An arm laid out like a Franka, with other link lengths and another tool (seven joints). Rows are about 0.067 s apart.
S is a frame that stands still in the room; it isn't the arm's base.
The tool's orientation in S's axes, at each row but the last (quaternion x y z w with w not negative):
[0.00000 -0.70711 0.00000 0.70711]
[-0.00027 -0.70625 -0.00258 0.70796]
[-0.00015 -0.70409 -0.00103 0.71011]
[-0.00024 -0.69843 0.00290 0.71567]
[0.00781 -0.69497 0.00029 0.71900]
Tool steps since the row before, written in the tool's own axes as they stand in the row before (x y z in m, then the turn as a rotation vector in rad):
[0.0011 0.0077 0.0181 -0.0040 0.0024 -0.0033]
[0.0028 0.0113 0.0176 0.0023 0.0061 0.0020]
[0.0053 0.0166 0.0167 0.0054 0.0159 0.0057]
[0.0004 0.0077 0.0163 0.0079 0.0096 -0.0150]
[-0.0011 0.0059 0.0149 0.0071 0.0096 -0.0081]
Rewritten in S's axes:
[-0.0181 0.0077 0.0011 0.0033 0.0024 -0.0040]
[-0.0175 0.0114 0.0029 -0.0020 0.0061 0.0023]
[-0.0166 0.0166 0.0055 -0.0056 0.0159 0.0055]
[-0.0163 0.0076 0.0008 0.0152 0.0097 0.0075]
[-0.0150 0.0057 -0.0005 0.0082 0.0096 0.0069]

